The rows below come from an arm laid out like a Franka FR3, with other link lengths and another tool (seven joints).
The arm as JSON. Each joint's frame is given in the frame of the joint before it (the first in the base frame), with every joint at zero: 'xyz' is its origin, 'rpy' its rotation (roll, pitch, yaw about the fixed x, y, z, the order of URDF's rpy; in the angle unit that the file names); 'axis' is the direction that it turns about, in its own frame. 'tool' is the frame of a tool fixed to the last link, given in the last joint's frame.
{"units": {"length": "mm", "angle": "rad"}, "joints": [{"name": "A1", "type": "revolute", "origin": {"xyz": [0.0, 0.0, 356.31], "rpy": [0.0, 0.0, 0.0]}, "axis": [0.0, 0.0, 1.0]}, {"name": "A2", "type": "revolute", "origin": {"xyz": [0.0, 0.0, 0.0], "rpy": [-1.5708, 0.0, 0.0]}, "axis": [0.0, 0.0, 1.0]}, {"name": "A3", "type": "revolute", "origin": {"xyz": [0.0, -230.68, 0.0], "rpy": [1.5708, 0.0, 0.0]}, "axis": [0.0, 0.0, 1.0]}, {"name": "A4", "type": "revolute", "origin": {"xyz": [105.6, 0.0, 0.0], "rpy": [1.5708, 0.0, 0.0]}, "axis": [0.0, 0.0, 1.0]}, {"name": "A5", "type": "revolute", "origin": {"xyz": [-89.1, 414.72, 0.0], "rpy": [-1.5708, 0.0, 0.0]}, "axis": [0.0, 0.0, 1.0]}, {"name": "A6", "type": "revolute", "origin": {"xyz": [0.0, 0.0, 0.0], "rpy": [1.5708, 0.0, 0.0]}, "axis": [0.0, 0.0, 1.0]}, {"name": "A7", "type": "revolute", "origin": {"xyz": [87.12, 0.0, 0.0], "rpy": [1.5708, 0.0, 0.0]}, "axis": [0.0, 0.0, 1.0]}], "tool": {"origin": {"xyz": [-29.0, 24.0, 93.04], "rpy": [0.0, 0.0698, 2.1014]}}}
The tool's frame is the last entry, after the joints.
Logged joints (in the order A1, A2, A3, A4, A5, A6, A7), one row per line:
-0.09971 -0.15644 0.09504 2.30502 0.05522 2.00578 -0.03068
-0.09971 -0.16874 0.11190 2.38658 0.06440 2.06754 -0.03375
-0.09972 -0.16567 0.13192 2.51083 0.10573 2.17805 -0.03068
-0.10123 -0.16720 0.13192 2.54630 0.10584 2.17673 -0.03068
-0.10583 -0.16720 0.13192 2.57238 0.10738 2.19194 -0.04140
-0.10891 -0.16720 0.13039 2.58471 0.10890 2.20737 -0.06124
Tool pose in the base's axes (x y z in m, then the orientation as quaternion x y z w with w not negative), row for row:
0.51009 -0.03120 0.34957 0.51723 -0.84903 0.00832 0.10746
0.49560 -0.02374 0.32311 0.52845 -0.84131 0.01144 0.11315
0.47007 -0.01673 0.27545 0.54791 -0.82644 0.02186 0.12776
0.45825 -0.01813 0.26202 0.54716 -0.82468 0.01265 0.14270
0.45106 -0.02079 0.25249 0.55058 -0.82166 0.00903 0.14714
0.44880 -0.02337 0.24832 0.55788 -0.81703 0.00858 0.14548
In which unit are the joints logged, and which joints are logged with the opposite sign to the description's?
The joints are logged in radians. Opposite sign: A4, A5.
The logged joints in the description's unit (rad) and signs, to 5 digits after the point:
-0.09971 -0.15644 0.09504 -2.30502 -0.05522 2.00578 -0.03068
-0.09971 -0.16874 0.11190 -2.38658 -0.06440 2.06754 -0.03375
-0.09972 -0.16567 0.13192 -2.51083 -0.10573 2.17805 -0.03068
-0.10123 -0.16720 0.13192 -2.54630 -0.10584 2.17673 -0.03068
-0.10583 -0.16720 0.13192 -2.57238 -0.10738 2.19194 -0.04140
-0.10891 -0.16720 0.13039 -2.58471 -0.10890 2.20737 -0.06124

